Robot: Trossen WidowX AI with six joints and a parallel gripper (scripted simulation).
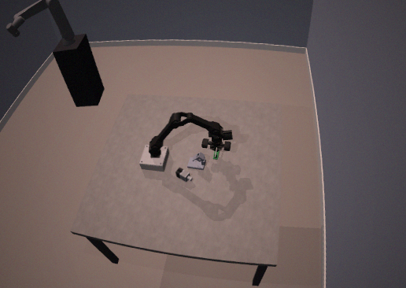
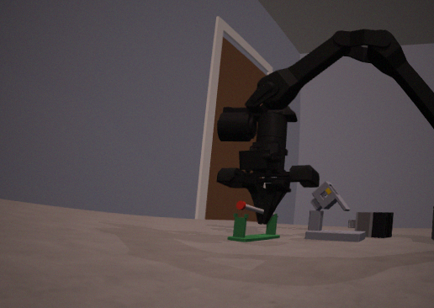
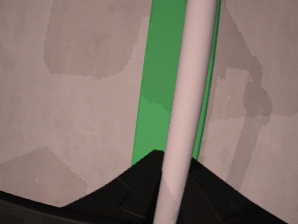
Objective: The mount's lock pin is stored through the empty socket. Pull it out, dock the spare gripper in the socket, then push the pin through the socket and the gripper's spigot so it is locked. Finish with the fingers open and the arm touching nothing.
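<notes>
Right now the green cradle is 2 cm to the left of my gripper tip. The rest, counted from my gripper tip: grey mount (11 cm behind, 9 cm to the right, 3 cm above); spare gripper (20 cm to the right, 20 cm behind).
</notes>
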